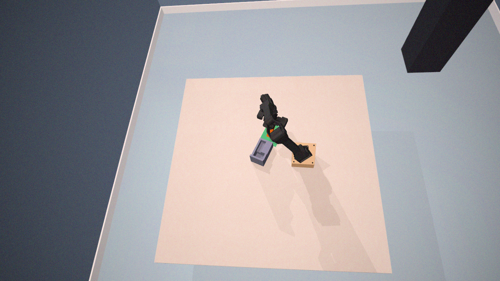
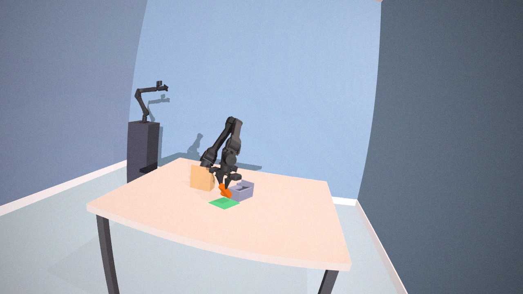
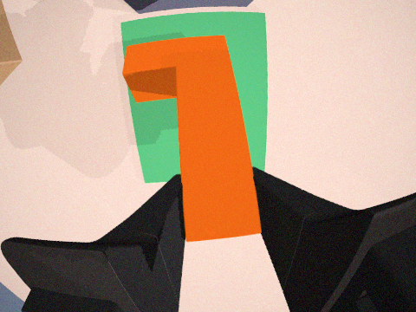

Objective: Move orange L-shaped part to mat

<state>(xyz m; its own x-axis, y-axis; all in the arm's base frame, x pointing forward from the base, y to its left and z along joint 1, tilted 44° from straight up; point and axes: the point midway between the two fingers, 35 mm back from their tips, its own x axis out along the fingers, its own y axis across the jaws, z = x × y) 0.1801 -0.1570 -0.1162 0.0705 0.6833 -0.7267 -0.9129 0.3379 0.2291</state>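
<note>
The green mat lies 11 cm below my gripper tip, 2 cm to the left of it and 1 cm ahead of it. From my gripper tip the other things lie so: orange L-shaped part 3 cm to the left, 3 cm below.
</note>
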